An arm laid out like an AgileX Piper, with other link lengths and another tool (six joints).
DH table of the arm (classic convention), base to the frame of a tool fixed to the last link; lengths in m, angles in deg. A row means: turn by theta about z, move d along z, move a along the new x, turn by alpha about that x. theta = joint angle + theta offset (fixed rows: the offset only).
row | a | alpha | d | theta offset
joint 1 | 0 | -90 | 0.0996 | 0
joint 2 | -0.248 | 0 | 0 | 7.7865
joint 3 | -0.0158 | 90 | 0 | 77.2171
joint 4 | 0 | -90 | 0.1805 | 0
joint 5 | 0 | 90 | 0 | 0
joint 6 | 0.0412 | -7.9 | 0.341 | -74.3
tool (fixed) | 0 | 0 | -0.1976 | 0
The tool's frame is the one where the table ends.
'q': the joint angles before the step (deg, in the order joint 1, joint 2, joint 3, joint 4, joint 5, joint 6). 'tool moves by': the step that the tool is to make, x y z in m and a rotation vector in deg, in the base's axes. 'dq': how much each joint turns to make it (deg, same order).
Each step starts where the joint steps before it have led.
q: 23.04, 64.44, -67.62, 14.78, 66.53, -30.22
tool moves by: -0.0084, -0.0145, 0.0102, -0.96, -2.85, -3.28
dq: -0.03, -3.52, 0.00, -3.85, 0.60, 3.34
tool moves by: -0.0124, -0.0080, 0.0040, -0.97, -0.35, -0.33
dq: 0.00, -2.88, -0.01, -1.32, 2.89, 0.66
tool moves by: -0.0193, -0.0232, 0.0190, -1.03, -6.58, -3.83
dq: -0.06, -6.92, -0.01, -5.44, 0.96, 2.79
